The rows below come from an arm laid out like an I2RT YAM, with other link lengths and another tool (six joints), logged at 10 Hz.
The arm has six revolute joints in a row. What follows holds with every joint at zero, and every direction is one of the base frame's. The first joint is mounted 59.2 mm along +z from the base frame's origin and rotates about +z. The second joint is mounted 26.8 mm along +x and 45.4 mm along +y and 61 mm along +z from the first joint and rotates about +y. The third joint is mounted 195.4 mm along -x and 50.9 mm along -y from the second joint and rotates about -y. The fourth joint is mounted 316 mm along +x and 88.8 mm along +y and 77.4 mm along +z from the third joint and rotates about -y. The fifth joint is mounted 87.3 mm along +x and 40 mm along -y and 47.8 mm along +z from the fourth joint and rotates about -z. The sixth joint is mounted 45.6 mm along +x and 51.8 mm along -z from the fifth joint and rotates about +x. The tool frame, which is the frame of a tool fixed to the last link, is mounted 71 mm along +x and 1 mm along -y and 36 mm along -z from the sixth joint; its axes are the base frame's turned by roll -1.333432, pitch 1.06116 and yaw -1.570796 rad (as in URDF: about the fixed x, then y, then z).
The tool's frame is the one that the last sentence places.
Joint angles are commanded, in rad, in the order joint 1, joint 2, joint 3, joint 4, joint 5, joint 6. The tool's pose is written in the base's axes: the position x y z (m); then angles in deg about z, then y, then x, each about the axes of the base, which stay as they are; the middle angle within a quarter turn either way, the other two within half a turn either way. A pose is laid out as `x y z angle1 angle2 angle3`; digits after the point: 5 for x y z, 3 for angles.
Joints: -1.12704 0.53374 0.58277 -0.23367 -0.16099 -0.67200
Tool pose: 0.19297 -0.31487 0.24355 -155.266 29.292 87.694
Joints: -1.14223 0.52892 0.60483 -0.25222 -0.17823 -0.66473
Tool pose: 0.18916 -0.31453 0.25256 -154.464 29.289 87.178
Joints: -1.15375 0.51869 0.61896 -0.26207 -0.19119 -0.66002
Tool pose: 0.18598 -0.31361 0.26110 -153.691 29.277 86.246
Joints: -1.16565 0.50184 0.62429 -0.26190 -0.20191 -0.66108
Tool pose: 0.18232 -0.31284 0.26947 -153.073 29.169 84.772
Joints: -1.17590 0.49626 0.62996 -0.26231 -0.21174 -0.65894
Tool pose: 0.17976 -0.31308 0.27405 -152.609 29.084 84.074
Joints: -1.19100 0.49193 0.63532 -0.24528 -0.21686 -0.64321
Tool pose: 0.17589 -0.31516 0.28126 -151.175 28.256 82.488
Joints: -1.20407 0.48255 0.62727 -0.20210 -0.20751 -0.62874
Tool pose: 0.17148 -0.31867 0.28875 -149.649 26.682 79.851
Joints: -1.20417 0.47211 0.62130 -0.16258 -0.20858 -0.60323
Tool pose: 0.17227 -0.31848 0.29674 -147.314 26.264 77.252
